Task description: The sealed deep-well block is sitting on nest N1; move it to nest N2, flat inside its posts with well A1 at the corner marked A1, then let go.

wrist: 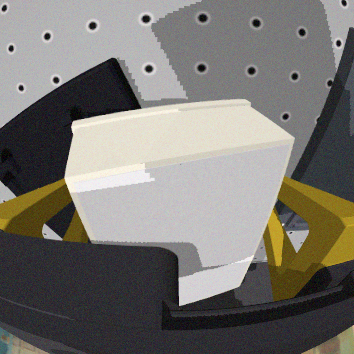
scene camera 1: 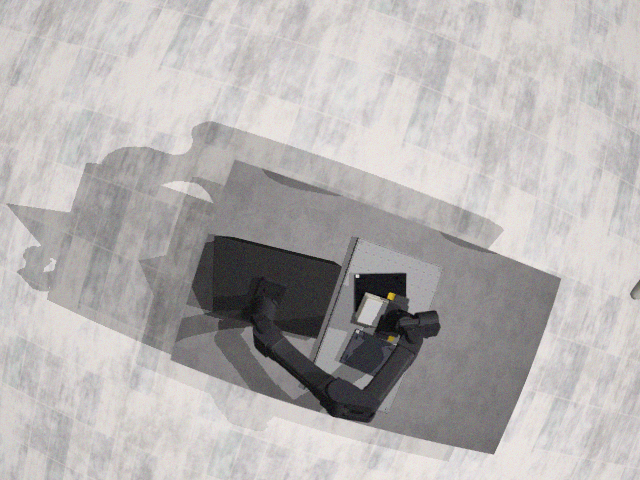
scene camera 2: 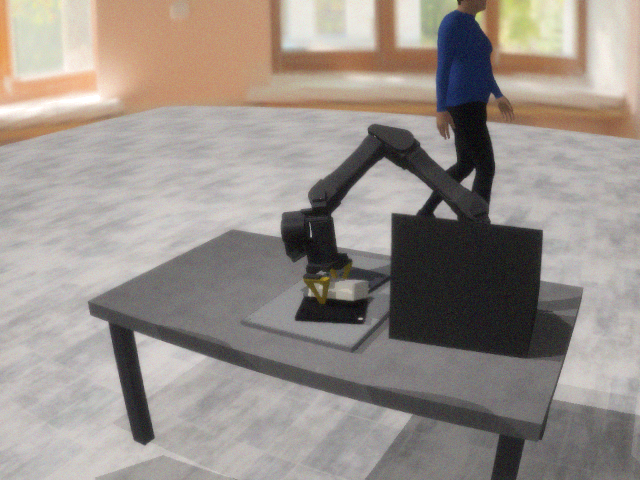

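Seen in the pictures: gripper, fingertip midpoint: (wrist: 174, 174) (scene camera 1: 384, 312) (scene camera 2: 331, 296); arm's base, origin of the base link: (scene camera 1: 267, 301) (scene camera 2: 476, 260).
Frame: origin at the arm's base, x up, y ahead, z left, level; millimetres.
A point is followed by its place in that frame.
Note:
The sealed deep-well block (scene camera 1: 372, 310) @[z 60, x -83, y 307 mm] (scene camera 2: 351, 290) @[z 96, x -89, y 282 mm] (wrist: 180, 200) @[z 57, x -92, y 383 mm] is cream with a pale top. It sits askew to the black nest (scene camera 1: 382, 284) @[z 143, x -135, y 320 mm] (scene camera 2: 330, 312) @[z 143, x -135, y 316 mm] (wrist: 60, 115) @[z 116, x -135, y 398 mm] and overlaps its edge on the side of the blue-grey nest (scene camera 1: 367, 353) @[z -83, x -136, y 349 mm] (scene camera 2: 375, 279) @[z -90, x -135, y 300 mm] (wrist: 327, 150) @[z -36, x -135, y 372 mm]. What bears it underneath is hidden. Each nest has a small white mark at a corner in scene camera 1; no N1, N2 or A1 lettering is readable. My gripper (scene camera 1: 391, 317) @[z 59, x -135, y 355 mm] (scene camera 2: 331, 290) @[z 59, x -135, y 355 mm] (wrist: 174, 174) @[z 59, x -135, y 355 mm] is open, its yellow fingers on either side of the block; the tips are partly hidden in the wrist view.
Both nests stand on a light grey perforated plate (scene camera 1: 408, 255) @[z 255, x -146, y 373 mm] (scene camera 2: 279, 315) @[z 191, x -147, y 432 mm] (wrist: 115, 45) @[z 85, x -147, y 427 mm] on the grey table (scene camera 1: 491, 330) @[z 104, x -160, y 751 mm] (scene camera 2: 170, 289) @[z 175, x -160, y 806 mm]. A large dark box (scene camera 1: 273, 253) @[z 141, x 134, y -16 mm] (scene camera 2: 465, 289) @[z 149, x -12, y -16 mm] stands beside the plate, near the arm's base. A person in blue (scene camera 2: 462, 56) is behind the table.

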